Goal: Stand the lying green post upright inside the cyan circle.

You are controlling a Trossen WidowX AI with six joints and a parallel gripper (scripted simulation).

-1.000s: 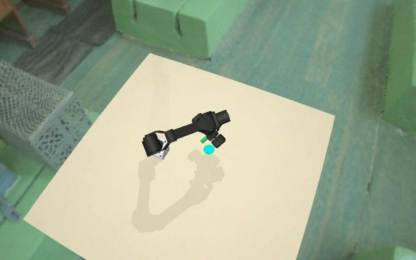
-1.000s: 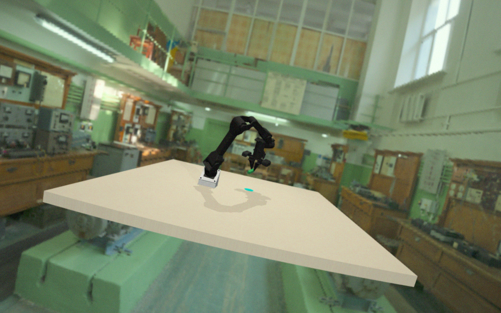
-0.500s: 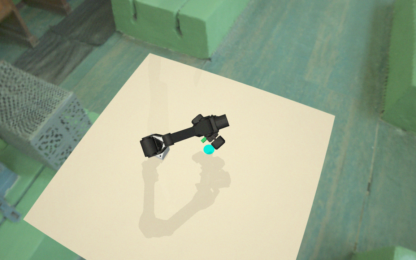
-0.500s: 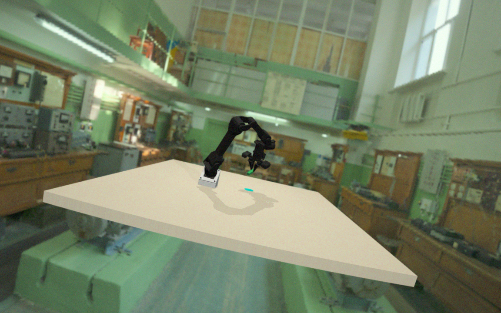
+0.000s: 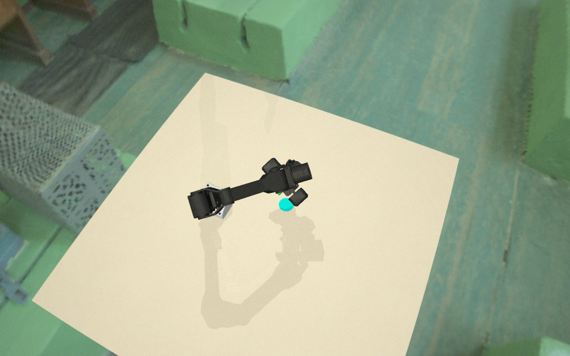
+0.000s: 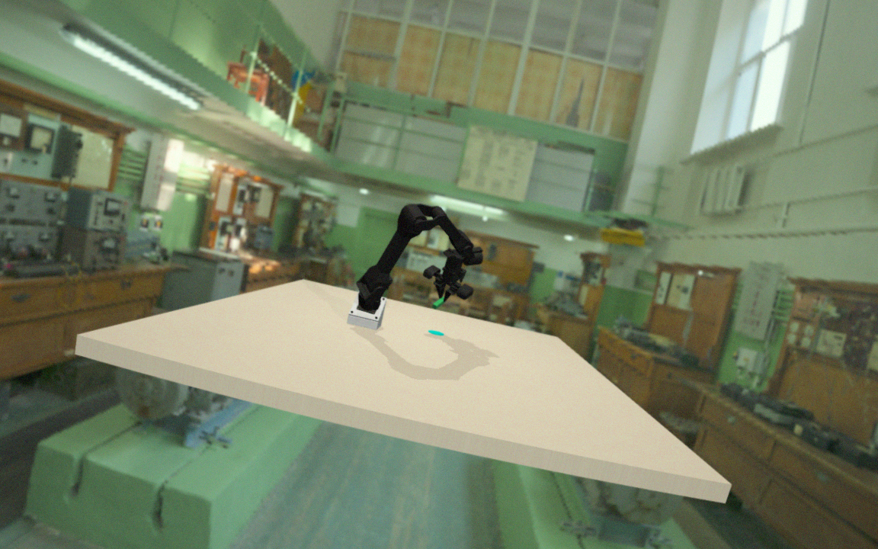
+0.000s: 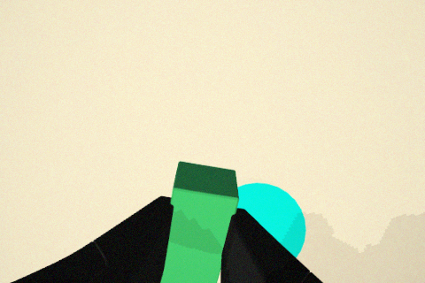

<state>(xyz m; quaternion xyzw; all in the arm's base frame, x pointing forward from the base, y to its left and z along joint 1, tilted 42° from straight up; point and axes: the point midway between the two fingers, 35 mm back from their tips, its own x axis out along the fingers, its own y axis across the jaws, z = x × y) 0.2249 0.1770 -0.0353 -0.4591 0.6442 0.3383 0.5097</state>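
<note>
The cyan circle is 120 mm below my gripper tip, 20 mm to the right of it and 10 mm ahead of it. The rest, counted from my gripper tip: green post 20 mm to the right, 10 mm below, 10 mm behind.
</note>
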